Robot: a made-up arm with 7 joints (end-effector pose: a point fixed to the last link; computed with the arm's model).
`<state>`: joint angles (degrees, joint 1 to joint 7).
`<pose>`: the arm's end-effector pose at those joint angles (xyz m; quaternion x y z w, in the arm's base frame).
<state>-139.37 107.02 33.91 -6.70 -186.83 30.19 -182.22</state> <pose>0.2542 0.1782 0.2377 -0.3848 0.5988 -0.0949 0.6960</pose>
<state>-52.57 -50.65 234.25 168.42 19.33 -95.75 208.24</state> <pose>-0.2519 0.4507 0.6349 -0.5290 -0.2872 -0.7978 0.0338</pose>
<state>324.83 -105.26 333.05 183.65 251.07 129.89 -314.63</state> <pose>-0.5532 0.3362 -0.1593 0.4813 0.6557 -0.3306 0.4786</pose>
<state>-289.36 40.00 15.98 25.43 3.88 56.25 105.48</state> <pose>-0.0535 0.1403 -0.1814 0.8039 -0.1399 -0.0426 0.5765</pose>
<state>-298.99 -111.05 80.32 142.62 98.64 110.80 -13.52</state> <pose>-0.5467 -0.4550 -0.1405 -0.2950 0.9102 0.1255 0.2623</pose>
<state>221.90 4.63 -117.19 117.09 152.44 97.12 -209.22</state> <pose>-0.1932 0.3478 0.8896 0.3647 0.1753 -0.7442 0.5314</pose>
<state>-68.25 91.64 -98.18 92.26 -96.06 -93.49 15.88</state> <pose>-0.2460 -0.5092 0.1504 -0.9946 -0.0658 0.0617 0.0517</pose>
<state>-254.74 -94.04 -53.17 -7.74 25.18 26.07 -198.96</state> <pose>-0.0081 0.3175 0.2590 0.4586 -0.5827 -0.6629 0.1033</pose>
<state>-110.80 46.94 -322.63 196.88 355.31 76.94 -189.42</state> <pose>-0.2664 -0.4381 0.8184 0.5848 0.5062 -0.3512 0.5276</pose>
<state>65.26 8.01 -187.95 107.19 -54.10 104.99 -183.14</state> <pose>-0.3235 -0.3164 0.7167 -0.8487 -0.3138 0.2595 0.3374</pose>
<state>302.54 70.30 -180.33 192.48 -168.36 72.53 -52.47</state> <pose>0.4515 -0.6841 0.2234 0.9708 -0.0517 0.2025 0.1179</pose>
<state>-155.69 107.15 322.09 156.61 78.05 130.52 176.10</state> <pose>-0.5727 -0.2643 -0.1990 0.7556 0.0865 0.5937 0.2629</pose>
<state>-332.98 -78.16 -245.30 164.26 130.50 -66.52 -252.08</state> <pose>-0.6670 -0.1657 0.3633 -0.4611 0.3065 0.7811 0.2887</pose>
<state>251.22 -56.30 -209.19 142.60 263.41 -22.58 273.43</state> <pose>0.2921 0.7242 0.3576 -0.5871 0.5030 0.2608 0.5782</pose>
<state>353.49 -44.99 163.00 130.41 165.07 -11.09 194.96</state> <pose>-0.7165 0.2339 0.3495 -0.0810 -0.7789 -0.1982 0.5894</pose>
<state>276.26 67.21 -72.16 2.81 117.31 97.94 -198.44</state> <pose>-0.1925 0.1348 -0.0407 0.8131 -0.5070 0.1056 0.2657</pose>
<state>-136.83 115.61 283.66 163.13 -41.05 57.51 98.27</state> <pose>-0.6469 -0.4172 -0.1755 0.0882 -0.6341 -0.3537 0.6819</pose>
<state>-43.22 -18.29 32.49 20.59 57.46 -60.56 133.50</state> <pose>0.3291 -0.1700 0.2334 0.2249 0.6685 -0.4701 0.5307</pose>
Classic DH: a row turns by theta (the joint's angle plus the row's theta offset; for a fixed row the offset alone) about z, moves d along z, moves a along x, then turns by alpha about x. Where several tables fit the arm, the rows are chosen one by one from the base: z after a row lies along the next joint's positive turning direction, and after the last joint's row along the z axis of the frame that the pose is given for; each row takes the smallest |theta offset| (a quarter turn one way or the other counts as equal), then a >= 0, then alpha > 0; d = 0 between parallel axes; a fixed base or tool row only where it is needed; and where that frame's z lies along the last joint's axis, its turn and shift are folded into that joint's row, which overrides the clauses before.
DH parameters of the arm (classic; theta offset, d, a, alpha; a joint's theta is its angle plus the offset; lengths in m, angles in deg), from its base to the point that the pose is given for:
joint 1: 0 0.194 0 -90
joint 2: 0 0 0 90
joint 3: 0 0.275 0.039 90
joint 4: 0 0 0.103 90
joint 5: 0 0.455 0 90
joint 6: 0 0 0.076 -90
joint 7: 0 0.097 0 0

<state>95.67 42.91 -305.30 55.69 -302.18 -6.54 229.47</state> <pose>-0.4563 0.3048 -0.0039 0.1917 -0.9192 -0.0746 0.3358</pose>
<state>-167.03 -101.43 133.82 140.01 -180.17 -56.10 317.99</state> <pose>0.5866 -0.1176 -0.1568 0.4365 -0.7972 0.3450 0.2344</pose>
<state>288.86 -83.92 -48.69 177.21 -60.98 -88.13 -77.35</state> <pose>-0.0926 0.6658 0.2679 -0.5736 0.0016 -0.7685 0.2834</pose>
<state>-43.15 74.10 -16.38 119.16 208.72 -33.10 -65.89</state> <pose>0.4020 -0.4850 -0.1140 0.0194 0.9908 -0.0969 0.0922</pose>
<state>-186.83 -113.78 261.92 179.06 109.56 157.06 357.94</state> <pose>0.6473 -0.1565 0.0269 0.0606 -0.3679 -0.1372 0.9177</pose>
